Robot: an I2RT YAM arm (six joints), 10 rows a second.
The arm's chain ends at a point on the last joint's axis. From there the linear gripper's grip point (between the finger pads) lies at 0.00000 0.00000 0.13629 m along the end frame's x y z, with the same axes.
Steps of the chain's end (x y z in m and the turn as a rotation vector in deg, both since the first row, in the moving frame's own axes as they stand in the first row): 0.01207, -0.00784, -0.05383, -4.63, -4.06, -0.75; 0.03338, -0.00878, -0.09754, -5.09, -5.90, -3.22; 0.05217, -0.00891, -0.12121, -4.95, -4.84, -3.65; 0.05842, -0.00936, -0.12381, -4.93, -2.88, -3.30; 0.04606, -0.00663, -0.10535, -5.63, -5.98, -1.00; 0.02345, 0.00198, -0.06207, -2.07, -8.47, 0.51; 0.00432, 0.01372, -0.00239, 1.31, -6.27, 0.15; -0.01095, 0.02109, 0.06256, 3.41, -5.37, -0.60; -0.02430, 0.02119, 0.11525, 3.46, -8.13, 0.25
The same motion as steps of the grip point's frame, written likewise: 0.00250, 0.00322, -0.05462, -4.63, -4.06, -0.75; 0.01974, 0.00368, -0.09880, -5.09, -5.90, -3.22; 0.04107, 0.00319, -0.12220, -4.95, -4.84, -3.65; 0.05192, 0.00254, -0.12449, -4.93, -2.88, -3.30; 0.03200, 0.00684, -0.10675, -5.63, -5.98, -1.00; 0.00336, 0.00680, -0.06365, -2.07, -8.47, 0.51; -0.01056, 0.01059, -0.00324, 1.31, -6.27, 0.15; -0.02374, 0.01306, 0.06172, 3.41, -5.37, -0.60; -0.04354, 0.01295, 0.11363, 3.46, -8.13, 0.25
